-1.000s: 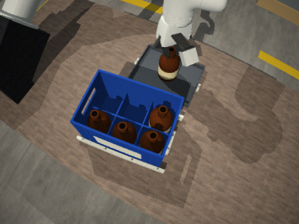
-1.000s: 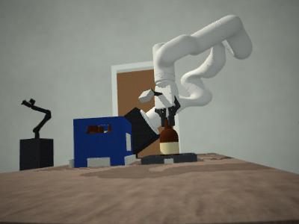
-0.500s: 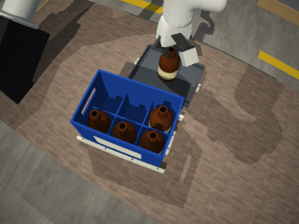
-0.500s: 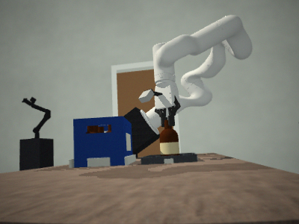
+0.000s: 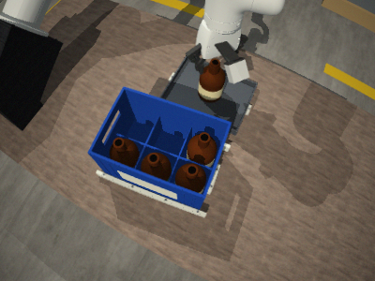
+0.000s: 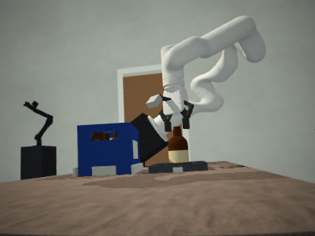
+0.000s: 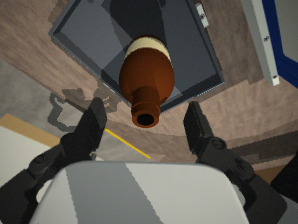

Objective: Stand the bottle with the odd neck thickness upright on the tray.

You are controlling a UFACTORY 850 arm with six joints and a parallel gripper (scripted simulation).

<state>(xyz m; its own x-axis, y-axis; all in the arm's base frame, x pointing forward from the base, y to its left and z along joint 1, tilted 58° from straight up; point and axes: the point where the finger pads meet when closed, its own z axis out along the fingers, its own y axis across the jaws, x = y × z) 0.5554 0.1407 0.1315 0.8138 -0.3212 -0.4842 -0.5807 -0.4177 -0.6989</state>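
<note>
The dark grey tray lies 140 mm below my hand. Also, from my hand: blue crate (260 mm to the right, 70 mm below).
</note>
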